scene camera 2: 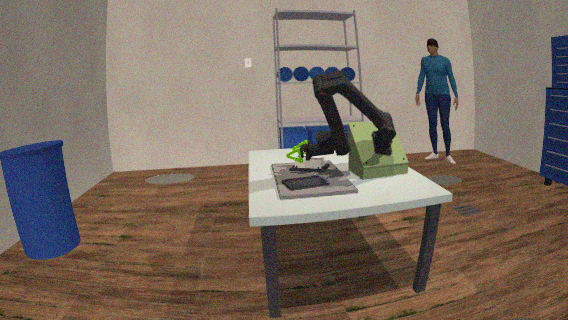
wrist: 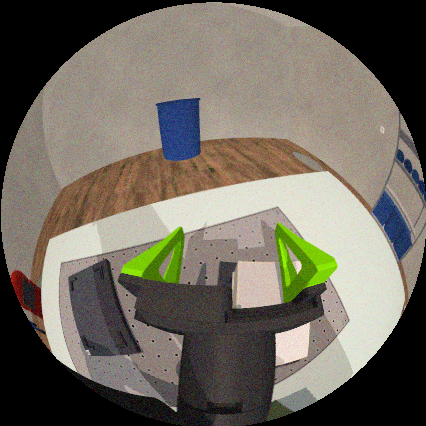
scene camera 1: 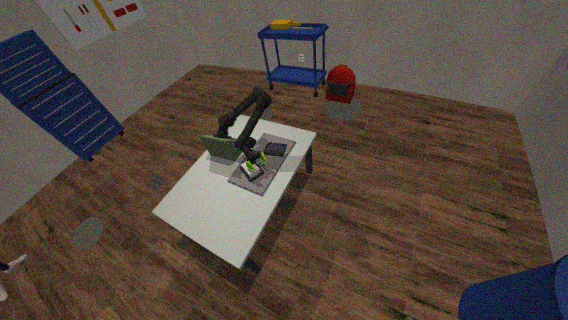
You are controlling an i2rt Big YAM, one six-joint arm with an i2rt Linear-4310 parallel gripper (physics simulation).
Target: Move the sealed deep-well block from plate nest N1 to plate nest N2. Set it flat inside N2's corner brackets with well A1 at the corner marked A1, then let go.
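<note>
The sealed deep-well block, with a pale top, sits in a dark nest, taken as N1; in the wrist view the gripper body partly hides it. The other dark nest, taken as N2, holds nothing and has raised corner brackets. Labels and well A1 are too small to read. My gripper is open, with nothing between its green fingers. It is above the plate near the block, and one finger overlaps the block's edge in the wrist view.
Both nests are on a grey perforated plate on the white table. A green sloped box stands beside the plate, near the arm's base. A blue bin stands on the floor.
</note>
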